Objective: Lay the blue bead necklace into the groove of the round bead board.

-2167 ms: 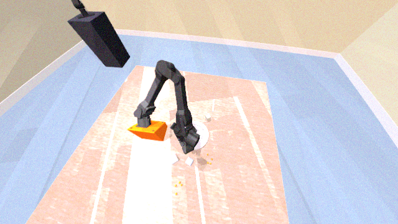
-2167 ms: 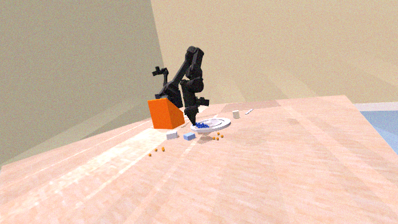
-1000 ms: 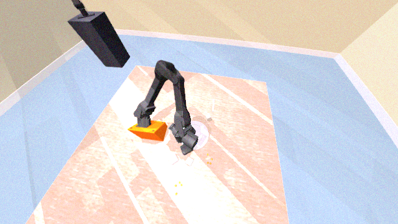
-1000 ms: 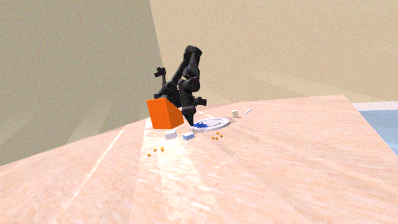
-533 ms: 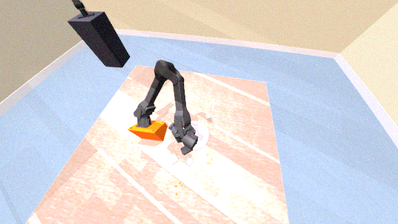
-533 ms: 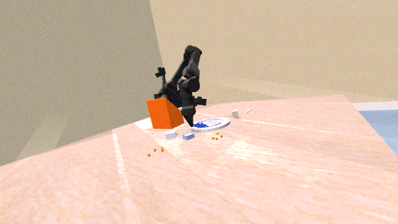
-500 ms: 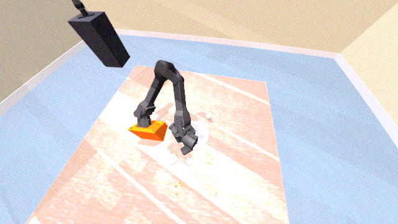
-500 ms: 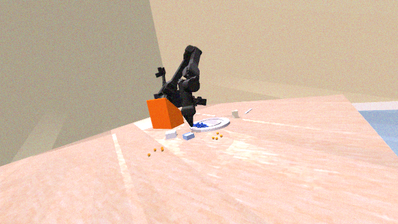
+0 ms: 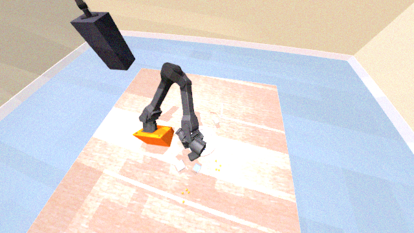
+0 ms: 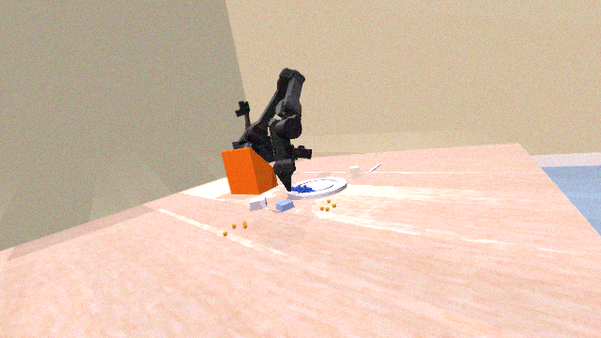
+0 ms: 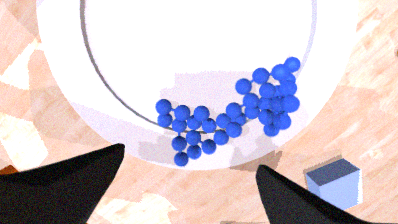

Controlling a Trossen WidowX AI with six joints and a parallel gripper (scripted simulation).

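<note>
Now: gripper tip 6 cm to the right of the round white bead board, 6 cm short of it and 1 cm above it. From my gripper tip the other things lie so: white block (11 cm to the right, 4 cm behind, 1 cm below); then light blue cube (11 cm to the right, 6 cm ahead, 1 cm below); then beige cube (20 cm to the left, 15 cm ahead, 1 cm below).
</note>
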